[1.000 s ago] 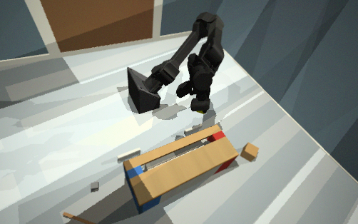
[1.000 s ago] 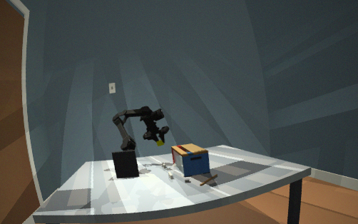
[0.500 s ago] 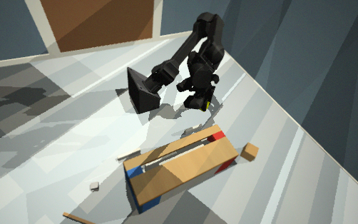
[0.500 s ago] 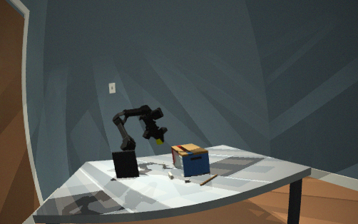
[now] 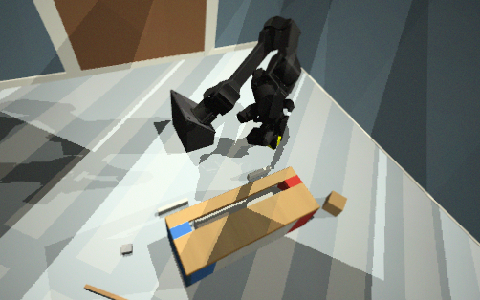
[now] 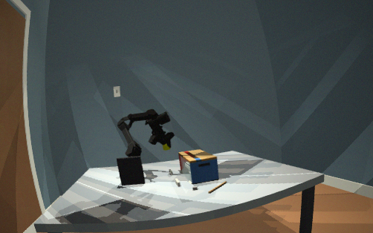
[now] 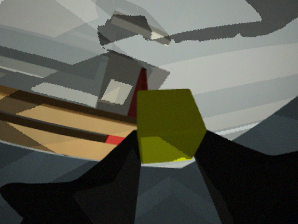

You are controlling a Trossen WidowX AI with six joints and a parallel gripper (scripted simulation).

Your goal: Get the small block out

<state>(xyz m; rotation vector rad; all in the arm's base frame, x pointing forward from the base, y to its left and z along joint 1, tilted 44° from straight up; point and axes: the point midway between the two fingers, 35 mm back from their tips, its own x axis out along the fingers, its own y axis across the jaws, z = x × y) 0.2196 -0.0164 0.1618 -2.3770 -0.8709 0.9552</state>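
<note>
My gripper tip is now 2 cm past the yellow-green block, 1 cm to the left of it and 1 cm below it. The rest, counted from my gripper tip: tan cube (21 cm ahead, 12 cm to the left, 15 cm below); wooden stick (8 cm ahead, 52 cm to the right, 17 cm below).
</note>
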